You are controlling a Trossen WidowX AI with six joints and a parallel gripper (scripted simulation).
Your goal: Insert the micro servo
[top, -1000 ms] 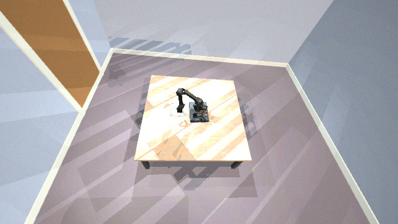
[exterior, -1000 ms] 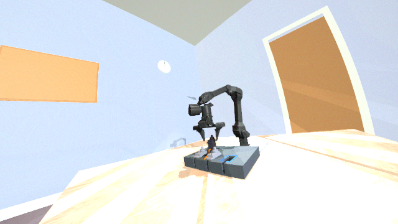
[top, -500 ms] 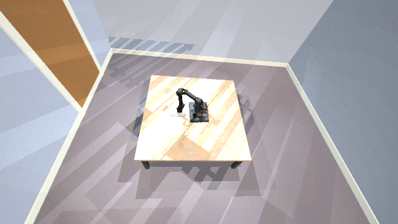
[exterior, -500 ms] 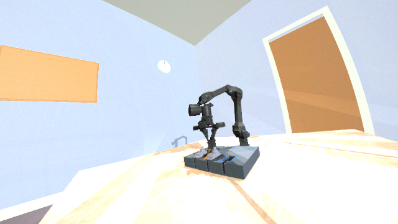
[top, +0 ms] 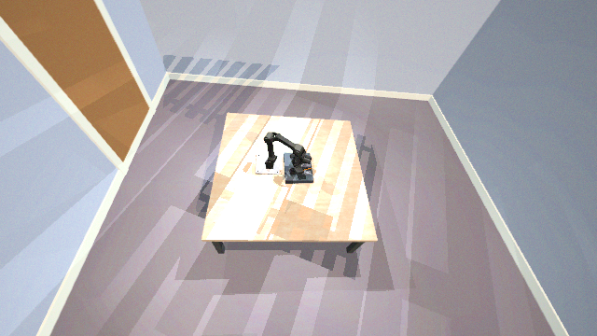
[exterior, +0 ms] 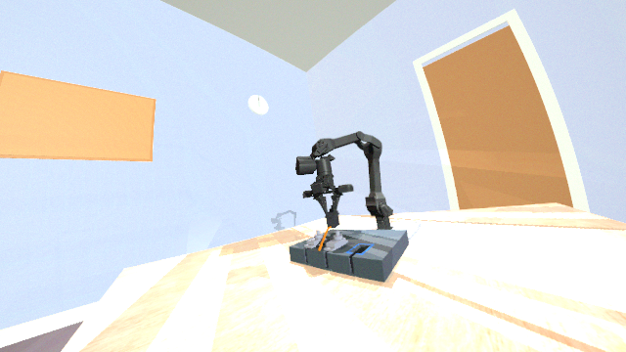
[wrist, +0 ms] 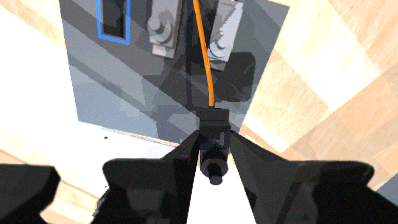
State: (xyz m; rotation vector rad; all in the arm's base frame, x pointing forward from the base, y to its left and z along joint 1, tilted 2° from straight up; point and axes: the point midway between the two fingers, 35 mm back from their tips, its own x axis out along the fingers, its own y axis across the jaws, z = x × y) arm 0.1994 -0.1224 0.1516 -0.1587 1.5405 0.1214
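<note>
Now: gripper tip 90 mm to the right of the robot deck and 100 mm above it.
</note>
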